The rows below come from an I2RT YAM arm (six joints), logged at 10 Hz.
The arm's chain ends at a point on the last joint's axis. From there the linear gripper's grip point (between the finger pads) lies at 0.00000 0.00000 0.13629 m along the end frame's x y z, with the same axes.
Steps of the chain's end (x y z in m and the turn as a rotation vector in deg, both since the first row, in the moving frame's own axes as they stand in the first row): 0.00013 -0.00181 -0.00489 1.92 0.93 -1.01; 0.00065 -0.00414 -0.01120 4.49 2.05 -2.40; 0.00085 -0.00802 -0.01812 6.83 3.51 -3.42; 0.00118 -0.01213 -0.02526 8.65 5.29 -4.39; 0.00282 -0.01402 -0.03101 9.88 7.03 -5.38; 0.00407 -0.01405 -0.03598 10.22 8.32 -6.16
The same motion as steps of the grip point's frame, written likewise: 0.00230 -0.00640 -0.00498 1.92 0.93 -1.01; 0.00530 -0.01491 -0.01171 4.49 2.05 -2.40; 0.00869 -0.02446 -0.01934 6.83 3.51 -3.42; 0.01290 -0.03306 -0.02739 8.65 5.29 -4.39; 0.01829 -0.03809 -0.03405 9.88 7.03 -5.38; 0.02235 -0.03916 -0.03957 10.22 8.32 -6.16
